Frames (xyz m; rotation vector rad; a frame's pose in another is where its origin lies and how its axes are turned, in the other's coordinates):
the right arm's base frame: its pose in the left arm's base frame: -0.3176 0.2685 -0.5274 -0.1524 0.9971 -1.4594
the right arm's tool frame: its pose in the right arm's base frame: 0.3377 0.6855 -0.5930 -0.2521 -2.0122 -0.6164
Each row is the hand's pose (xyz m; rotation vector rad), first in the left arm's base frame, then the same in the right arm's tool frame.
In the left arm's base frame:
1: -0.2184 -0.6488 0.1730 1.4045 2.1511 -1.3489
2: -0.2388 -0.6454 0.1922 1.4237 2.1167 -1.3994
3: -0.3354 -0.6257 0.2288 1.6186 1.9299 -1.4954
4: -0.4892 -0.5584 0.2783 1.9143 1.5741 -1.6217
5: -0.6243 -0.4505 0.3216 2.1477 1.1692 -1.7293
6: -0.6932 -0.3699 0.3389 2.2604 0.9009 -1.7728
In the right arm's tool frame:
1: 1.3470 -0.5097 -1.3165 0.1713 -2.4213 -0.6066
2: 1.3506 -0.5368 -1.3234 0.1701 -2.4419 -0.5525
3: 1.3237 -0.6369 -1.3409 0.0589 -2.4387 -0.3247
4: 1.2742 -0.8046 -1.3331 -0.1278 -2.3915 0.0457
5: 1.2311 -0.9695 -1.2809 -0.3001 -2.3117 0.4115
6: 1.2055 -1.0602 -1.2293 -0.4073 -2.2438 0.6273

